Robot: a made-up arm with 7 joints. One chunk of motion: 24 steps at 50 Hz.
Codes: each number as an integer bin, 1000 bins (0 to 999) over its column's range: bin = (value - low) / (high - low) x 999, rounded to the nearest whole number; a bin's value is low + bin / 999 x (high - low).
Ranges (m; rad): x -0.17..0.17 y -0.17..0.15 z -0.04..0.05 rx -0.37..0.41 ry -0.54..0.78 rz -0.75..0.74
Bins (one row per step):
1: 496 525 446 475 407 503
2: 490 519 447 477 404 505
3: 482 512 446 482 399 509
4: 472 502 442 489 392 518
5: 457 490 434 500 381 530
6: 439 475 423 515 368 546
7: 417 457 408 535 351 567
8: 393 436 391 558 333 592
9: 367 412 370 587 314 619
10: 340 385 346 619 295 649
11: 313 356 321 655 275 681
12: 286 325 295 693 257 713
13: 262 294 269 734 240 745
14: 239 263 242 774 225 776
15: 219 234 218 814 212 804
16: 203 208 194 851 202 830
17: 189 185 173 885 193 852
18: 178 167 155 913 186 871
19: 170 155 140 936 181 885
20: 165 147 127 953 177 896
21: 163 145 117 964 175 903
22: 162 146 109 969 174 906
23: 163 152 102 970 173 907
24: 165 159 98 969 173 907
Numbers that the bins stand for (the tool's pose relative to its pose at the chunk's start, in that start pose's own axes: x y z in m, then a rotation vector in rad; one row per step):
1: -0.0012 -0.0018 0.0002 0.0009 -0.0022 0.0002
2: -0.0032 -0.0038 0.0003 0.0024 -0.0062 0.0032
3: -0.0060 -0.0060 0.0002 0.0063 -0.0128 0.0092
4: -0.0094 -0.0092 -0.0002 0.0118 -0.0220 0.0226
5: -0.0145 -0.0130 -0.0009 0.0204 -0.0366 0.0405
6: -0.0206 -0.0178 -0.0019 0.0321 -0.0538 0.0644
7: -0.0281 -0.0236 -0.0032 0.0477 -0.0762 0.0957
8: -0.0362 -0.0303 -0.0048 0.0657 -0.1000 0.1330
9: -0.0451 -0.0380 -0.0067 0.0883 -0.1251 0.1732
10: -0.0543 -0.0467 -0.0088 0.1133 -0.1502 0.2180
11: -0.0635 -0.0560 -0.0111 0.1414 -0.1766 0.2657
12: -0.0727 -0.0659 -0.0134 0.1711 -0.2004 0.3134
13: -0.0808 -0.0758 -0.0158 0.2031 -0.2229 0.3612
14: -0.0887 -0.0858 -0.0182 0.2343 -0.2427 0.4074
15: -0.0955 -0.0950 -0.0204 0.2656 -0.2599 0.4492
16: -0.1009 -0.1034 -0.0225 0.2944 -0.2731 0.4879
17: -0.1057 -0.1107 -0.0244 0.3210 -0.2850 0.5208
18: -0.1094 -0.1165 -0.0260 0.3429 -0.2942 0.5491
19: -0.1121 -0.1204 -0.0274 0.3608 -0.3008 0.5700
20: -0.1138 -0.1229 -0.0286 0.3741 -0.3061 0.5864
21: -0.1145 -0.1236 -0.0295 0.3827 -0.3088 0.5968
22: -0.1149 -0.1232 -0.0302 0.3866 -0.3101 0.6013
23: -0.1145 -0.1213 -0.0308 0.3874 -0.3114 0.6028
24: -0.1138 -0.1191 -0.0312 0.3866 -0.3114 0.6028

